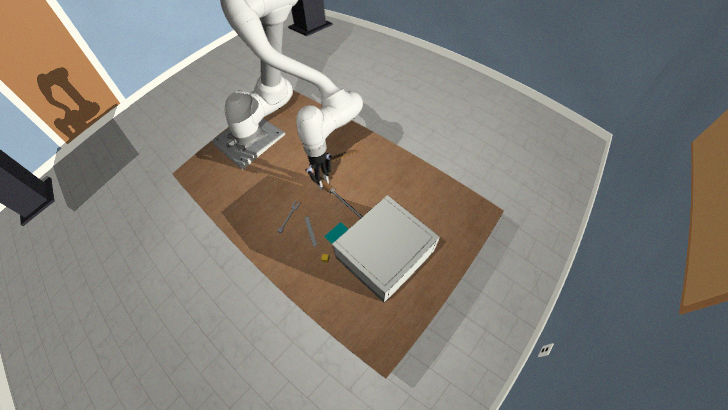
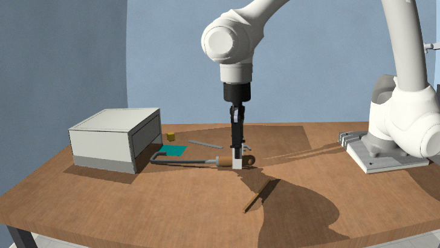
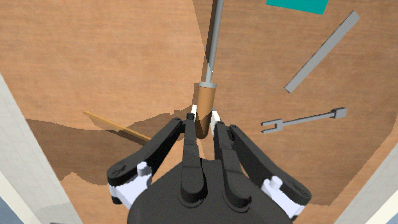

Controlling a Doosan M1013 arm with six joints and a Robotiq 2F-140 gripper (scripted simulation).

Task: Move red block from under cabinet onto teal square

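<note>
The teal square is 250 mm ahead of my hand, 120 mm to the right of it and 40 mm below it. The rest, counted from my hand: grey wrench 20 mm ahead, 220 mm to the right, 30 mm below; then thin wooden stick 70 mm behind, 180 mm to the left, 30 mm below; then rod tool 120 mm ahead, 30 mm to the right, 20 mm below.
</note>
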